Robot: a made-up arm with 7 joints.
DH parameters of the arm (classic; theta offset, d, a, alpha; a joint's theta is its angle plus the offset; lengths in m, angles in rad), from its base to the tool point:
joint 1: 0 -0.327 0.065 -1.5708
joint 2: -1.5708 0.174 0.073 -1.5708
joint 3: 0 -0.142 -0.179 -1.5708
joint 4: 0 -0.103 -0.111 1.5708
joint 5: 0 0.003 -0.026 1.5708
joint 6: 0 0.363 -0.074 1.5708
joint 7: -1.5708 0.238 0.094 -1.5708
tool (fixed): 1.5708 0.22 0 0
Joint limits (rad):
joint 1: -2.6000..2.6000
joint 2: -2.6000..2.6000
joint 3: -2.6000..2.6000
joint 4: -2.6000..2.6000
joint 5: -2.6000..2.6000
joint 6: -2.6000..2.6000
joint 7: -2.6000..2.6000
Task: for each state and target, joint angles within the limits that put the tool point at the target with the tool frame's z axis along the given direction. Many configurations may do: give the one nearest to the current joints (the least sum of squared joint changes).
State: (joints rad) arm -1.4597 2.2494 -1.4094 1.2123 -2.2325 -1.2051 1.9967
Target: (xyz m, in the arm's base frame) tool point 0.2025 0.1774 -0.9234 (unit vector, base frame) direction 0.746 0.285 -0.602
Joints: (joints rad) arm -1.2157 2.6000 -2.0823 1.9372 -1.9007 -0.4391 2.3629
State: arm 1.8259 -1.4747 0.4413 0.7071 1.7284 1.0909 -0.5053
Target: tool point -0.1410 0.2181 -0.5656 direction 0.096 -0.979 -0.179
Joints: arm 1.5177 -2.2887 -0.0518 1.1979 1.1813 1.4524 -0.2261
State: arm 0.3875 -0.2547 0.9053 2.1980 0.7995 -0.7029 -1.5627
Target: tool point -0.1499 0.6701 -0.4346 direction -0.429 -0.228 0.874
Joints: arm 0.2331 -0.8578 0.2421 2.6000 1.4490 -0.6726 -1.8576
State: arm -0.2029 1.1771 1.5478 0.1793 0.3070 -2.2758 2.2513
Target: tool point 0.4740 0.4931 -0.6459 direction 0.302 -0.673 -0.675
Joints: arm 0.3386 1.7657 1.2948 -0.1308 0.7030 -2.4429 2.5843
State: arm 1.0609 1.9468 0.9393 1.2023 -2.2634 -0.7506 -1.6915
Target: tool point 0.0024 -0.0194 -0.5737 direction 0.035 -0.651 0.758
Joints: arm 0.8203 1.1479 0.6311 1.8123 -1.5919 -0.7194 -2.2219
